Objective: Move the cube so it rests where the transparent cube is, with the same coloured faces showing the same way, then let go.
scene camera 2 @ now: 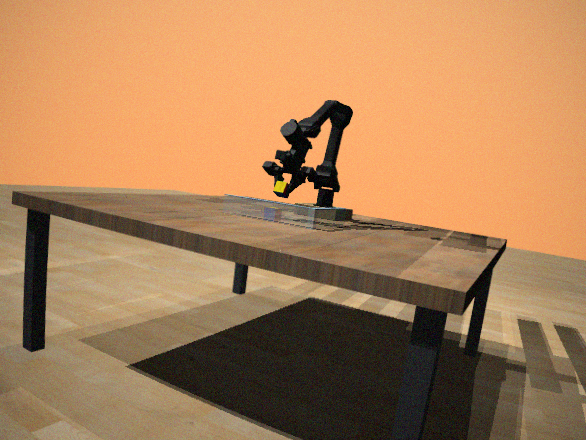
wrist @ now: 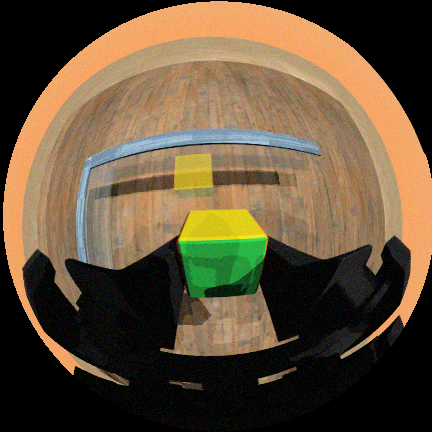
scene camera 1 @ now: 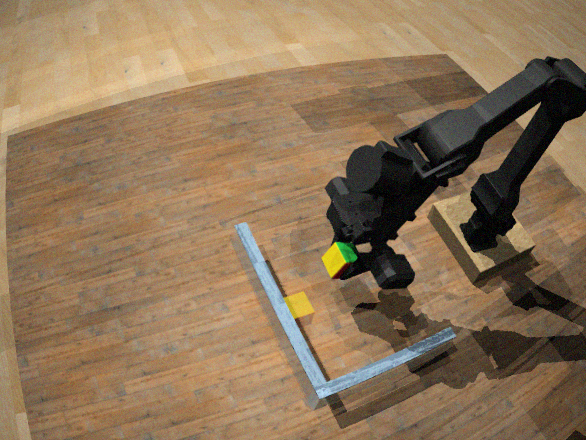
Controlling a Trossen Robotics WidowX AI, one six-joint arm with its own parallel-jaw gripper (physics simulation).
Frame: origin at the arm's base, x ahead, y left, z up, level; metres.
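Seen in the pictures: gripper, between the fingertips: (scene camera 2: pixel 280 194) (wrist: pixel 218 236) (scene camera 1: pixel 335 267); arm's base, origin of its link: (scene camera 2: pixel 324 206) (scene camera 1: pixel 478 236).
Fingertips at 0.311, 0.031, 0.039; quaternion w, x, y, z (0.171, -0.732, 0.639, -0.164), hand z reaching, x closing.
Pixels of each thing's middle, then the offset from my fingertips to it, as dx, dy, dz.
- solid cube, middle of its body: (wrist: pixel 220 251) (scene camera 1: pixel 342 260) (scene camera 2: pixel 282 189) -0.008, -0.001, +0.015
- transparent cube, middle of its body: (wrist: pixel 194 176) (scene camera 1: pixel 295 311) +0.063, +0.031, -0.061
The solid cube (scene camera 1: pixel 336 261) (scene camera 2: pixel 280 188) (wrist: pixel 223 255) is held in the air, tilted in both scene views. In the wrist view its yellow face is on the far side and its green face is toward the camera. A red face shows low in scene camera 1. My gripper (scene camera 1: pixel 346 262) (scene camera 2: pixel 283 188) (wrist: pixel 218 236) is shut on it, above the table and apart from the transparent cube. The transparent cube (scene camera 1: pixel 299 305) (scene camera 2: pixel 272 214) (wrist: pixel 193 172) stands on the table by the long wall, with yellow on top and green on its near side in the wrist view.
A light blue, see-through L-shaped wall (scene camera 1: pixel 295 332) (scene camera 2: pixel 314 218) (wrist: pixel 210 136) stands on the wooden table (scene camera 1: pixel 125 200) (scene camera 2: pixel 175 235) (wrist: pixel 215 95). Its long arm runs beside the transparent cube. The arm's base block (scene camera 1: pixel 517 245) (scene camera 2: pixel 342 215) stands on the table behind the gripper.
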